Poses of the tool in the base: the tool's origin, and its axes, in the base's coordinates. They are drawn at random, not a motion.
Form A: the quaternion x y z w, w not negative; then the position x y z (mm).
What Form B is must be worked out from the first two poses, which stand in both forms.
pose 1, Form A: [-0.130 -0.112 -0.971 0.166 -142 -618 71]
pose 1, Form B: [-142 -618 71 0.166 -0.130 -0.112 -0.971]
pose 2, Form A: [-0.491 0.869 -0.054 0.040 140 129 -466]
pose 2, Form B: [140 129 -466 0.040 -0.491 0.869 -0.054]
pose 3, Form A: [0.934 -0.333 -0.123 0.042 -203 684 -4]
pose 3, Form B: [-203 684 -4 0.042 0.934 -0.333 -0.123]
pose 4, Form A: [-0.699 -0.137 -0.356 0.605 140 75 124]
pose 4, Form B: [140 75 124 0.605 -0.699 -0.137 -0.356]
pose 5, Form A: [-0.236 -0.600 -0.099 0.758 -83 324 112]
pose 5, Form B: [-83 324 112 0.758 -0.236 -0.600 -0.099]
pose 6, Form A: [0.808 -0.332 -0.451 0.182 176 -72 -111]
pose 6, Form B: [176 -72 -111 0.182 0.808 -0.332 -0.451]
